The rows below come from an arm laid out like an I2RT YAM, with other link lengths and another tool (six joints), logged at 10 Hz.
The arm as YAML. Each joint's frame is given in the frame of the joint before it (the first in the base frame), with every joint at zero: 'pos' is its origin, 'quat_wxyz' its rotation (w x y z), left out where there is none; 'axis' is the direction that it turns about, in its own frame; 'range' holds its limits. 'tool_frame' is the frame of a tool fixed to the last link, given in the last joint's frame.
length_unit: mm
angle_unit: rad
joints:
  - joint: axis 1
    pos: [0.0, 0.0, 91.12]
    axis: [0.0, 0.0, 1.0]
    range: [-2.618, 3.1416]
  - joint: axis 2
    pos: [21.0, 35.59, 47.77]
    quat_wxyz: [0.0, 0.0, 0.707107, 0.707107]
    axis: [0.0, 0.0, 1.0]
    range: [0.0, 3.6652]
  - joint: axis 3
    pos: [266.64, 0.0, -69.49]
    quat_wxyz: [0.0, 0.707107, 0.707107, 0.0]
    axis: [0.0, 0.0, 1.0]
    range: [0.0, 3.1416]
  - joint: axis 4
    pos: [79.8, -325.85, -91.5]
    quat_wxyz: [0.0, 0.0, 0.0, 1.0]
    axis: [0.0, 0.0, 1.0]
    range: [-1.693, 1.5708]
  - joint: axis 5
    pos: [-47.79, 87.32, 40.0]
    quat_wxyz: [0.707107, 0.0, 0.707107, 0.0]
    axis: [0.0, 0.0, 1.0]
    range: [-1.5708, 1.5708]
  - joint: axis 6
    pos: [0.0, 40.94, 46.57]
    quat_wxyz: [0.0, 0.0, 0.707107, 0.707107]
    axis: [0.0, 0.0, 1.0]
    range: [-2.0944, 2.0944]
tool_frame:
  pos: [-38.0, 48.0, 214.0]
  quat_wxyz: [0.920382, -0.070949, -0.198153, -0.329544]
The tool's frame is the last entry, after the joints.
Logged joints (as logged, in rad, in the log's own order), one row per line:
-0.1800 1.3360 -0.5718 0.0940 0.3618 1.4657
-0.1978 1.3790 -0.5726 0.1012 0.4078 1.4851
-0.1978 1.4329 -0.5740 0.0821 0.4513 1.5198
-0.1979 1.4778 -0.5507 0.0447 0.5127 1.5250
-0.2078 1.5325 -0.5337 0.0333 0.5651 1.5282
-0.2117 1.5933 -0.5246 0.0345 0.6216 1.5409
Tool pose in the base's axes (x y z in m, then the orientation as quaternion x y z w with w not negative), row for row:
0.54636 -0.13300 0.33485 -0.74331 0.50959 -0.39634 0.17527
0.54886 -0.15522 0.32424 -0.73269 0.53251 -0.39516 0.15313
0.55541 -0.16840 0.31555 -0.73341 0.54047 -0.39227 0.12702
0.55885 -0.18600 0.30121 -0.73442 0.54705 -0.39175 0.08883
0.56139 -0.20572 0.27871 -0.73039 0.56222 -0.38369 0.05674
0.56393 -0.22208 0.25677 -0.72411 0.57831 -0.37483 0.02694
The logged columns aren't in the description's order. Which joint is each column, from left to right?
Columns, left to right: axis 1, axis 2, axis 4, axis 6, axis 5, axis 3.
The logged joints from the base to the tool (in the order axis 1, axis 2, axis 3, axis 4, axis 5, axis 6), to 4 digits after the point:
-0.1800 1.3360 1.4657 -0.5718 0.3618 0.0940
-0.1978 1.3790 1.4851 -0.5726 0.4078 0.1012
-0.1978 1.4329 1.5198 -0.5740 0.4513 0.0821
-0.1979 1.4778 1.5250 -0.5507 0.5127 0.0447
-0.2078 1.5325 1.5282 -0.5337 0.5651 0.0333
-0.2117 1.5933 1.5409 -0.5246 0.6216 0.0345

